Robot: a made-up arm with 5 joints. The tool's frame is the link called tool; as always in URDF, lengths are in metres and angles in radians. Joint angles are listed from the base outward. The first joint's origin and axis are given. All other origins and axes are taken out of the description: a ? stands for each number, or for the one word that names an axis. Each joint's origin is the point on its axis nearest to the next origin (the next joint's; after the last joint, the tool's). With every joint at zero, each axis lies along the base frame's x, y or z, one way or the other. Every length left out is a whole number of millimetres.
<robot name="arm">
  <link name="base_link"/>
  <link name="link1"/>
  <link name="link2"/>
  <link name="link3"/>
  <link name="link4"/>
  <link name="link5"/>
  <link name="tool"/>
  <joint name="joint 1" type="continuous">
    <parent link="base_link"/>
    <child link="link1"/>
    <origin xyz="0.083 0 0.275"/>
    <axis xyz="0 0 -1"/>
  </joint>
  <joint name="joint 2" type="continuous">
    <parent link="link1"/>
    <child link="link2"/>
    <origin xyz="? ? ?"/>
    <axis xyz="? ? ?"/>
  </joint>
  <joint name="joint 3" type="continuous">
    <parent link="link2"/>
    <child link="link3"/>
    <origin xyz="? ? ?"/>
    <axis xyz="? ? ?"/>
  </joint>
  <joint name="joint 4" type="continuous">
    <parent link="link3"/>
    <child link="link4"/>
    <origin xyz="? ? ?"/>
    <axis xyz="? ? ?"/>
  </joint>
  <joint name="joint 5" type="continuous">
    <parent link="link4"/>
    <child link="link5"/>
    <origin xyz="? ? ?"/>
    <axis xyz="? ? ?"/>
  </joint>
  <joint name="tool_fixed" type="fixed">
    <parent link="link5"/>
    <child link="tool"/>
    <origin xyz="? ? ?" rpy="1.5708 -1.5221 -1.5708"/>
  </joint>
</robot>
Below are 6 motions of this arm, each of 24 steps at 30 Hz.
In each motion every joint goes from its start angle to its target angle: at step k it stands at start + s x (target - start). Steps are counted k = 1, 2, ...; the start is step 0. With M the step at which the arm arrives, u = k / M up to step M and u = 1 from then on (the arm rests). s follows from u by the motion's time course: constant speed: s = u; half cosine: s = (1 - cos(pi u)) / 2; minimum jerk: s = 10 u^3 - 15 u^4 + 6 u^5.
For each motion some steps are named. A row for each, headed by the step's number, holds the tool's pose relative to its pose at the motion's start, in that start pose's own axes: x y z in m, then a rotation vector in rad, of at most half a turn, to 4 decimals.
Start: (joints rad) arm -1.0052 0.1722 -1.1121 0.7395 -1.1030
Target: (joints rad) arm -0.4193 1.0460 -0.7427 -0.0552 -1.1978
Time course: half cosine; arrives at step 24
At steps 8, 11, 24:
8: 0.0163 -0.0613 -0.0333 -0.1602 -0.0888 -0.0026
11: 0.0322 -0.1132 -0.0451 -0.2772 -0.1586 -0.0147
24: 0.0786 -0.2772 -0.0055 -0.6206 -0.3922 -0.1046

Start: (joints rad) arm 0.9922 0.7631 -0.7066 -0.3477 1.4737
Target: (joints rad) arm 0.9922 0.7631 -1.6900 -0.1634 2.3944
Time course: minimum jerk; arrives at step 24
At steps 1, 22, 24:
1: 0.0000 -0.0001 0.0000 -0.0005 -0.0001 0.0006
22: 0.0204 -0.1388 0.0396 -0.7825 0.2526 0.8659
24: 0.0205 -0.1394 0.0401 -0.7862 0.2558 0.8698

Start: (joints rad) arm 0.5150 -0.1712 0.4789 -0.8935 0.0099
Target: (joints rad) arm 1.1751 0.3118 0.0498 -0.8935 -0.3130
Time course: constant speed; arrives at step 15
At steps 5, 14, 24:
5: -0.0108 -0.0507 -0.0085 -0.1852 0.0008 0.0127
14: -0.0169 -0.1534 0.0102 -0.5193 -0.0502 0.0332
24: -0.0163 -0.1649 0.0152 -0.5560 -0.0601 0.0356

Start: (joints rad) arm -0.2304 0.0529 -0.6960 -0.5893 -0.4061
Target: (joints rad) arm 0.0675 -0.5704 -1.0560 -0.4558 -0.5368
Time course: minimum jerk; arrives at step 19
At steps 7, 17, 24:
7: 0.0591 0.0179 -0.0045 0.0864 -0.2081 0.0425
17: 0.1897 0.1060 0.0486 0.4351 -0.7107 0.1809
24: 0.1909 0.1075 0.0499 0.4410 -0.7167 0.1830

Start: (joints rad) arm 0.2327 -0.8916 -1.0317 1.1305 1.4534
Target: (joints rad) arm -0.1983 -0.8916 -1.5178 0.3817 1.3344
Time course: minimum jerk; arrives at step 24
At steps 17, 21, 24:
17: -0.0295 -0.0754 0.0695 -0.9935 -0.3175 -0.4617
21: -0.0420 -0.0798 0.0845 -1.1545 -0.3427 -0.5470
24: -0.0436 -0.0801 0.0863 -1.1735 -0.3450 -0.5572

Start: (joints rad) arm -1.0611 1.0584 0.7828 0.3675 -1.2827
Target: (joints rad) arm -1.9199 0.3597 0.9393 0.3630 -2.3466
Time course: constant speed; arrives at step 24
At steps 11, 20, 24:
11: -0.0480 0.0085 0.0291 0.2471 -0.1917 -0.1397
20: -0.0949 -0.0033 0.0410 0.4769 -0.1903 -0.2050
24: -0.1149 -0.0141 0.0426 0.5648 -0.1450 -0.2212

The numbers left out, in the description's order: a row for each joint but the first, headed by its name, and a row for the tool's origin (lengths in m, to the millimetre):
joint 2: xyz 0.047 -0.005 0, axis 0 1 0
joint 3: xyz 0.031 0 0.125, axis 0 1 0
joint 4: xyz 0.09 0 0.004, axis 0 1 0
joint 5: xyz 0.08 0 0, axis -1 0 0
tool: xyz 0 0 0

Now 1 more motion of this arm.
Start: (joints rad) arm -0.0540 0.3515 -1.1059 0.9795 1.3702
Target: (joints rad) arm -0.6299 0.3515 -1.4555 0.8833 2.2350
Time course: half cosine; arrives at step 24
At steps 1, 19, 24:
1: 0.0007 -0.0001 0.0001 -0.0013 -0.0028 0.0042
19: 0.1232 -0.0052 0.0601 -0.4705 -0.4725 0.7605
24: 0.1337 -0.0052 0.0712 -0.5482 -0.5071 0.8270

